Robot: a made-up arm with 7 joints.
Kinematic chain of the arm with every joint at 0, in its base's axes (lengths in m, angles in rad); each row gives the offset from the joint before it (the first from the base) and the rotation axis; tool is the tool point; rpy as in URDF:
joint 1: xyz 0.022 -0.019 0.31 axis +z
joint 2: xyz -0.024 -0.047 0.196 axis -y
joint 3: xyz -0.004 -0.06 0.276 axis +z
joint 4: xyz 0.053 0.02 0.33 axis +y
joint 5: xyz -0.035 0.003 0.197 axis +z
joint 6: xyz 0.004 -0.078 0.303 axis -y
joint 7: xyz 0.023 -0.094 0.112 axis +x
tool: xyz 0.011 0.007 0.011 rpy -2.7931 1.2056 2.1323
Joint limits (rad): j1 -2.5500..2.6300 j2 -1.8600..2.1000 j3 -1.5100..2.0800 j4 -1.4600..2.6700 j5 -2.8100..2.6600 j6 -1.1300..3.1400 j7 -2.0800..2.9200
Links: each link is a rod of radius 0.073 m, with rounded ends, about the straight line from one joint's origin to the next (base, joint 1, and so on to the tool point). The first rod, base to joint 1, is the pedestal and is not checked.
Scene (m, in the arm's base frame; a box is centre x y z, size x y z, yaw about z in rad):
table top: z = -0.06
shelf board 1: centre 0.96 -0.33 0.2 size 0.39 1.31 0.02 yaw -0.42
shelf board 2: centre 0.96 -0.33 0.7 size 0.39 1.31 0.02 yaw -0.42
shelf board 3: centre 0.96 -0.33 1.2 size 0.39 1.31 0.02 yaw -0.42
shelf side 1: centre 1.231 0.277 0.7 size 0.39 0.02 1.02 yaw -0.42
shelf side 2: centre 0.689 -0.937 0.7 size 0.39 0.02 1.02 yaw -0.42
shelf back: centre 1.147 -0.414 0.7 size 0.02 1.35 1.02 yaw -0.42
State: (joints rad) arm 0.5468 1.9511 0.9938 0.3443 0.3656 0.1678 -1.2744
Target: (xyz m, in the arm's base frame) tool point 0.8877 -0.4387 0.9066
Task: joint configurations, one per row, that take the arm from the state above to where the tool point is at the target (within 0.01 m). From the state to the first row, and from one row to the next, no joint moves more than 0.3 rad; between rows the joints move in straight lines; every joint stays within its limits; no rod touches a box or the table.
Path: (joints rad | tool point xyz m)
1: 0.4008 1.6657 0.8968 0.5415 0.3923 0.1404 -1.2751 | -1.0988 -0.3418 0.7410
2: 0.2547 1.3803 0.7999 0.7387 0.4189 0.1130 -1.2757 | -0.9388 -0.0869 1.1197
3: 0.1087 1.0949 0.7029 0.9359 0.4456 0.0855 -1.2764 | -0.6035 0.0991 1.3800
4: -0.0374 0.8095 0.6060 1.1331 0.4723 0.0581 -1.2771 | -0.1809 0.1566 1.4787
5: -0.1834 0.5241 0.5090 1.3303 0.4989 0.0307 -1.2777 | 0.2168 0.0750 1.4078
6: -0.3294 0.2387 0.4121 1.5274 0.5256 0.0033 -1.2784 | 0.4895 -0.1037 1.1973
7: -0.4755 -0.0467 0.3151 1.7246 0.5523 -0.0241 -1.2791 | 0.5832 -0.3028 0.9066
8: -0.4373 -0.2184 0.2827 1.5039 0.5034 0.0321 -1.2713 | 0.6926 -0.3515 0.9234
9: -0.3992 -0.3901 0.2503 1.2831 0.4545 0.0884 -1.2636 | 0.7948 -0.3981 0.9229
10: -0.3610 -0.5618 0.2179 1.0623 0.4056 0.1446 -1.2559 | 0.8877 -0.4387 0.9066

